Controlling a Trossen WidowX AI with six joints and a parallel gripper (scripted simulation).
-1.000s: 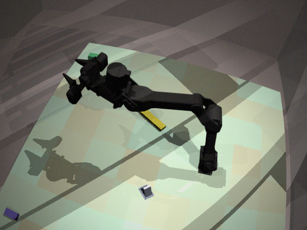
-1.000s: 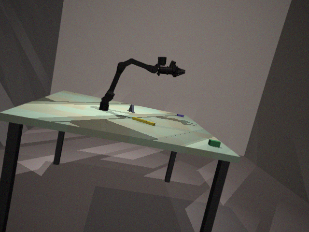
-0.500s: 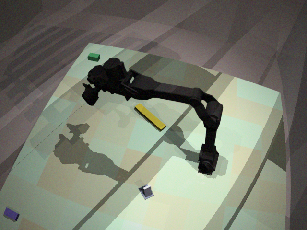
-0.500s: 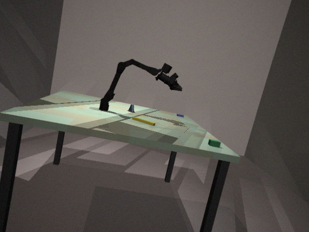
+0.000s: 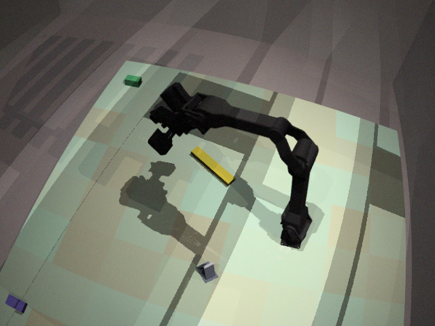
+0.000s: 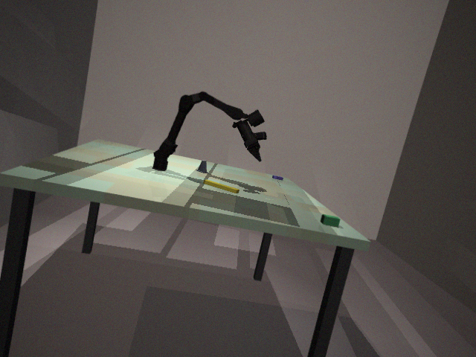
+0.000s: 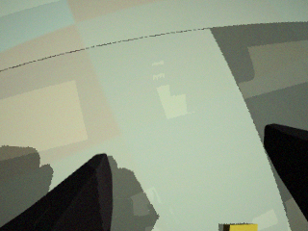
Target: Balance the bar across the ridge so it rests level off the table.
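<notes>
My gripper tip is now 16 cm past the yellow bar, 15 cm above it and 3 cm to the left of it. From my gripper tip the other things lie so: green block 34 cm to the right, 27 cm ahead, 15 cm below; purple block 66 cm to the left, 27 cm ahead, 15 cm below.
</notes>
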